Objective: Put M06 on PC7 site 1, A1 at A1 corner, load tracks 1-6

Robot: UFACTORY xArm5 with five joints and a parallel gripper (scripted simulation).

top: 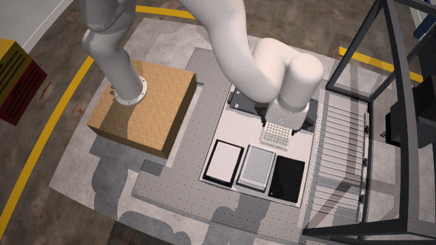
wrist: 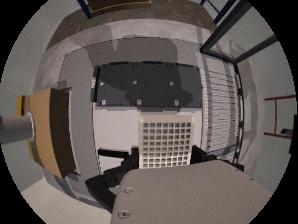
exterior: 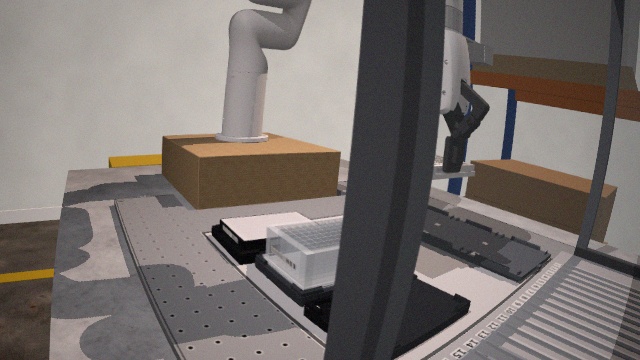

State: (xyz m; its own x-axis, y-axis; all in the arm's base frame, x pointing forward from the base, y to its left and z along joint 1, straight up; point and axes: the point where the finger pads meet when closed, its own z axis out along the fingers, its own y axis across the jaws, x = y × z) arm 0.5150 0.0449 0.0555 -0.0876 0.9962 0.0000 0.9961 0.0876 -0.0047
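Now: the carrier PC7 3 cm behind my hand, 15 cm to the left of it and 12 cm below it. Round my hand: white 96-well plate M06 (1 cm below); plate nest S3 (9 cm ahead, 10 cm to the right, 14 cm below).
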